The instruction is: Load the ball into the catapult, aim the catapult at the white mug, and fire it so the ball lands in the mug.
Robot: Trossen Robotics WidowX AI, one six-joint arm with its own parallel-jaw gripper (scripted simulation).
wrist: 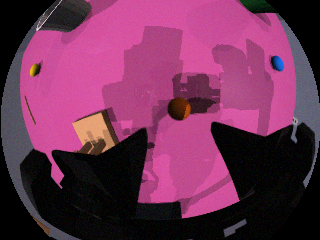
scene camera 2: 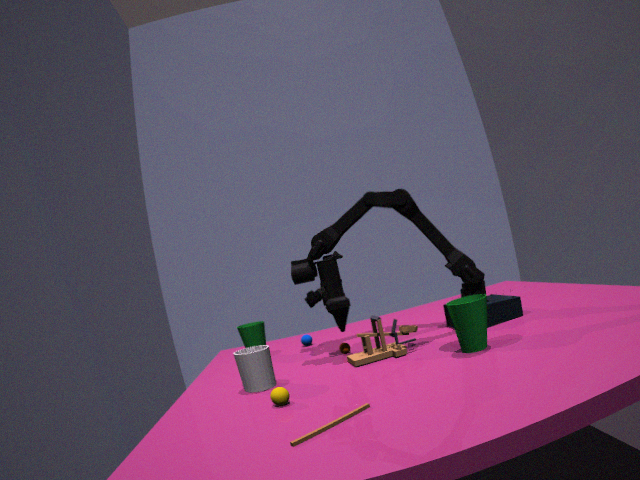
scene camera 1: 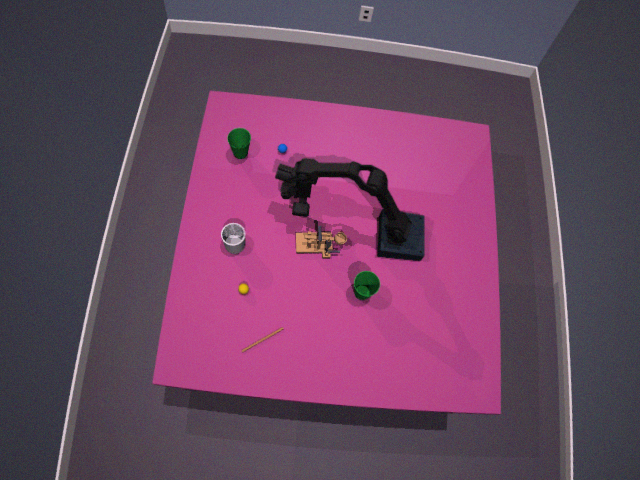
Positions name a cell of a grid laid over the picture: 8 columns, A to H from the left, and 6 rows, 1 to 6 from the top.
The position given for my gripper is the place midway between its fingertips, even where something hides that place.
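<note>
There is a white mug (scene camera 2: D5) here, and there is a wooden catapult (scene camera 2: E5), (wrist: C4), (scene camera 1: E4). I see a green cup (scene camera 2: F4) as well. As for my gripper (scene camera 2: E5), (wrist: E4), it is open and holds nothing.
</note>
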